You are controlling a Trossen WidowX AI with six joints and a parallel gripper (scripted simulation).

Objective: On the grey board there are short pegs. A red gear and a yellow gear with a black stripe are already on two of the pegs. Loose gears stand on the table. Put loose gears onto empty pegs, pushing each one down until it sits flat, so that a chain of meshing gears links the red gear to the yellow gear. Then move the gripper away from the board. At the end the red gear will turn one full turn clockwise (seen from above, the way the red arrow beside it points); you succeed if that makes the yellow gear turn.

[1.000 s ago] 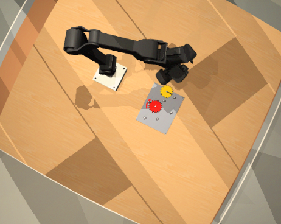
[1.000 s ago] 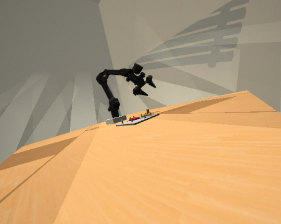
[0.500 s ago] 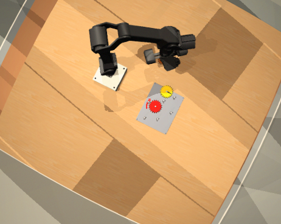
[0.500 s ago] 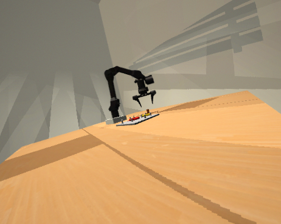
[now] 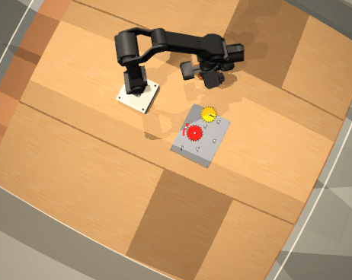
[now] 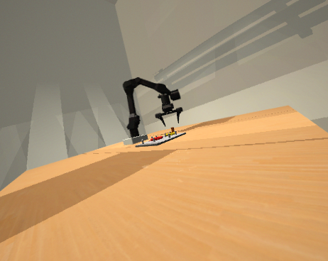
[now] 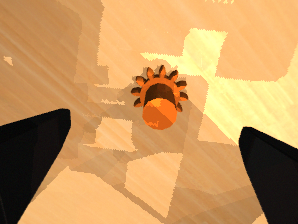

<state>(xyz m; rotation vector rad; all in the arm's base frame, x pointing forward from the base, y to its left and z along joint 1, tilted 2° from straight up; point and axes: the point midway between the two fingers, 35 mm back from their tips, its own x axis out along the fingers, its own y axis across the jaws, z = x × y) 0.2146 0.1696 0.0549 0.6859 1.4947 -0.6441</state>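
My gripper tip is now 40 mm above the orange gear. The rest, counted from my gripper tip: red gear (80 mm ahead, 220 mm to the right, 40 mm below).
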